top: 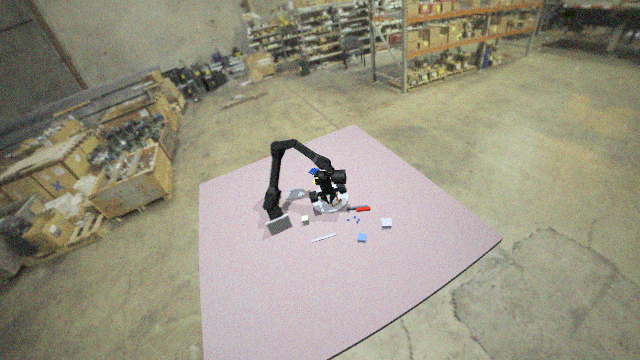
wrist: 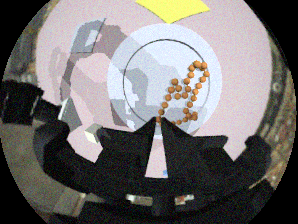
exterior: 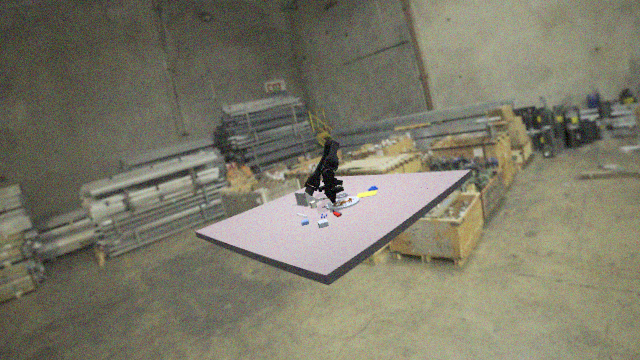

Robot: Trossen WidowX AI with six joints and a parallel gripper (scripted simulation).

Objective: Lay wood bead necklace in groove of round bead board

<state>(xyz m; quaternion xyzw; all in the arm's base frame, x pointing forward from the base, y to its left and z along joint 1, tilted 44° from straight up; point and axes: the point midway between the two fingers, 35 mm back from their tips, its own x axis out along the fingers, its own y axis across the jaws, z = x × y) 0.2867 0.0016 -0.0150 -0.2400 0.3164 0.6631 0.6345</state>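
My gripper tip is now 150 mm past the cream cube and 50 mm to the left of it. Also, from my gripper tip: white stick (100 mm behind, 170 mm to the right, 20 mm below); red-handled tool (130 mm ahead, 90 mm to the right, 20 mm below); yellow sheet (40 mm ahead, 230 mm to the left, 20 mm below).
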